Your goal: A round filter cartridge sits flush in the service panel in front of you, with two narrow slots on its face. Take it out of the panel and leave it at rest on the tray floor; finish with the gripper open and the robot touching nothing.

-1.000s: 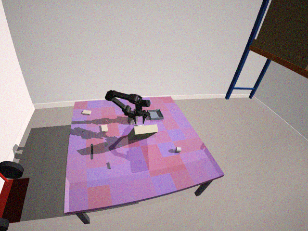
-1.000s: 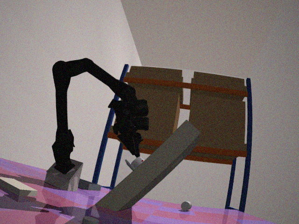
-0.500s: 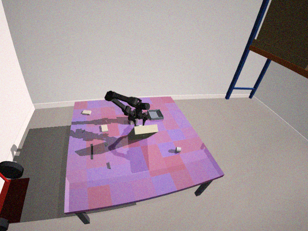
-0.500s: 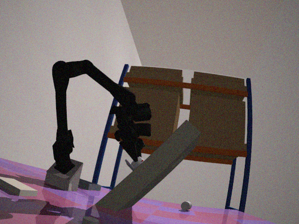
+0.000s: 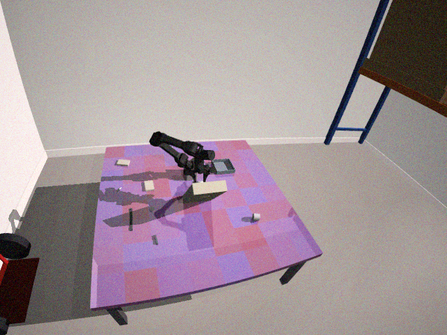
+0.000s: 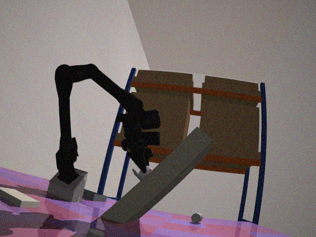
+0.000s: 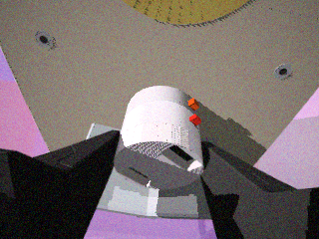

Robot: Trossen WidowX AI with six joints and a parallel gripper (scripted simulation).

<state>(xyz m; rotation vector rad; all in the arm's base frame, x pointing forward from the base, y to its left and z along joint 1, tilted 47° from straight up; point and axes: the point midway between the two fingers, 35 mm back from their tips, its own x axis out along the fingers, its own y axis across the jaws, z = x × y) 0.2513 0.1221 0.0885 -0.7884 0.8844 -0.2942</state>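
My gripper tip is now 40 mm short of the sloped service panel, 20 mm above it and 10 mm to the right of it. Also, from my gripper tip: white round filter cartridge right at my gripper tip; grey tray 360 mm behind, 250 mm to the left, 160 mm below.
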